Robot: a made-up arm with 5 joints. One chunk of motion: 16 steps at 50 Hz.
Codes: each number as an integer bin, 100 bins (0 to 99) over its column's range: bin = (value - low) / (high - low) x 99, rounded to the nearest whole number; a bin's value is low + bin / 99 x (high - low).
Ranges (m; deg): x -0.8..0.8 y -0.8..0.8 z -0.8..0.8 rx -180..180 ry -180..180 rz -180..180
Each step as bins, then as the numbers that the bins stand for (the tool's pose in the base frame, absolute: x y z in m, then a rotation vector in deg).
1 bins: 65 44 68 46 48 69
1 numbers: 0.2505 -0.0889 0.2990 -12.73 -5.45 70.91
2 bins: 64 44 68 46 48 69
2 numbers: 0.2343 -0.0889 0.2990 -12.73 -5.45 70.91
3 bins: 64 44 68 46 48 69
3 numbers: 0.2343 -0.0889 0.2990 -12.73 -5.45 70.91
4 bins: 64 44 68 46 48 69
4 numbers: 0.2343 -0.0889 0.2990 -12.73 -5.45 70.91
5 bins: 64 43 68 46 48 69
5 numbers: 0.2343 -0.1051 0.2990 -12.73 -5.45 70.91
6 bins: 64 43 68 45 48 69
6 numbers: 0.2343 -0.1051 0.2990 -16.36 -5.45 70.91
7 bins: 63 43 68 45 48 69
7 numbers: 0.2182 -0.1051 0.2990 -16.36 -5.45 70.91
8 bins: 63 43 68 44 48 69
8 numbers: 0.2182 -0.1051 0.2990 -20.00 -5.45 70.91
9 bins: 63 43 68 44 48 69
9 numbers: 0.2182 -0.1051 0.2990 -20.00 -5.45 70.91
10 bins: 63 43 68 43 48 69
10 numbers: 0.2182 -0.1051 0.2990 -23.64 -5.45 70.91
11 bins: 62 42 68 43 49 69
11 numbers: 0.2020 -0.1212 0.2990 -23.64 -1.82 70.91
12 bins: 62 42 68 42 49 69
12 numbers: 0.2020 -0.1212 0.2990 -27.27 -1.82 70.91
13 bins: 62 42 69 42 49 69
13 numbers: 0.2020 -0.1212 0.3152 -27.27 -1.82 70.91
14 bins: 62 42 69 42 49 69
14 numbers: 0.2020 -0.1212 0.3152 -27.27 -1.82 70.91
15 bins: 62 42 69 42 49 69
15 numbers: 0.2020 -0.1212 0.3152 -27.27 -1.82 70.91
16 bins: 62 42 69 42 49 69
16 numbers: 0.2020 -0.1212 0.3152 -27.27 -1.82 70.91
